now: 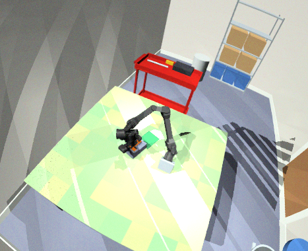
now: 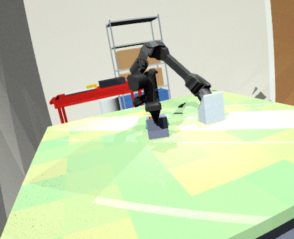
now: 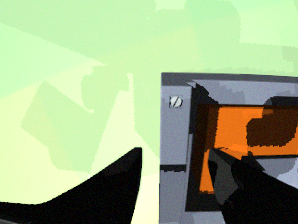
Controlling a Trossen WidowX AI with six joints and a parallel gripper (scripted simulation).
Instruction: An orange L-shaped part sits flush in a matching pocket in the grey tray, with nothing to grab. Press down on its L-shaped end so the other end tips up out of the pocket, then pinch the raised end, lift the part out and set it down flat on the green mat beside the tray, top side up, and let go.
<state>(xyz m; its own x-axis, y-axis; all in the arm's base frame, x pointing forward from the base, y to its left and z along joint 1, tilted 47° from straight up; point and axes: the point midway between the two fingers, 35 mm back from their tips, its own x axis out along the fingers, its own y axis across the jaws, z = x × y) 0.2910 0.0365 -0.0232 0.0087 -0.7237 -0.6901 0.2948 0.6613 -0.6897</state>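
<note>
The orange l-shaped part lies 20 mm behind my gripper tip, 50 mm to the right of it and 20 mm below it. From my gripper tip the other things lie so: green mat: 70 mm behind, 210 mm to the right, 90 mm below.
</note>
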